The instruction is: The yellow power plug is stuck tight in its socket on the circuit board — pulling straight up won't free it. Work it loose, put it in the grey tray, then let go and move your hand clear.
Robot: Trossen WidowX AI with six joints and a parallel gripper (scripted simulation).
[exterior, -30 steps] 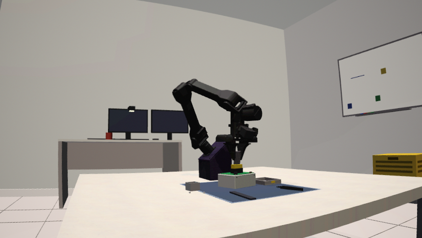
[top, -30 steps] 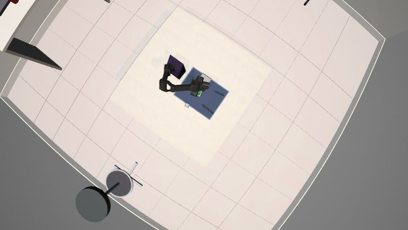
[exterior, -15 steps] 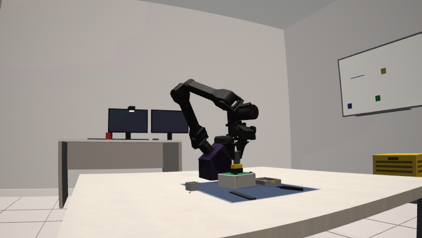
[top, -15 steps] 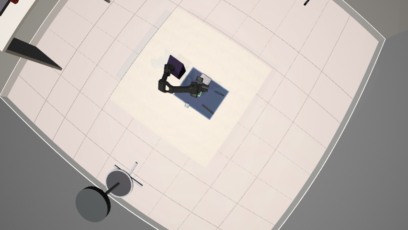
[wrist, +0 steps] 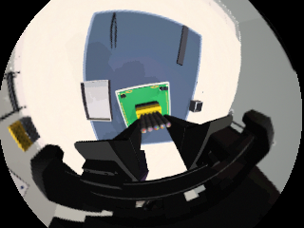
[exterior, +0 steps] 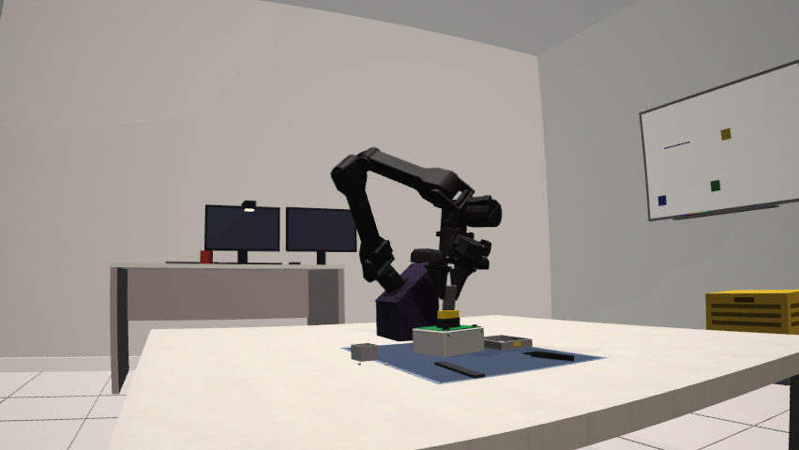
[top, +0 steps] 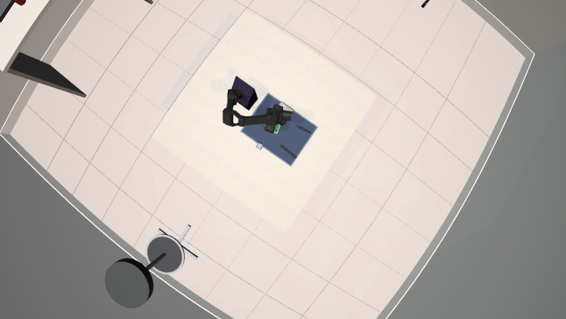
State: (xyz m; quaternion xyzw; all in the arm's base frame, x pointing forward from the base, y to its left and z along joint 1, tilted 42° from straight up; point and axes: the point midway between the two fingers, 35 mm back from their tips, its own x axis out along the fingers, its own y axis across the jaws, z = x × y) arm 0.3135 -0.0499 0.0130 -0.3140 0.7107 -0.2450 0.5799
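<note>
My gripper tip is 3 cm above the yellow power plug. The rest, counted from my gripper tip: grey tray: 1 cm ahead, 14 cm to the left, 11 cm below; blue mat: 5 cm ahead, 11 cm below.
</note>
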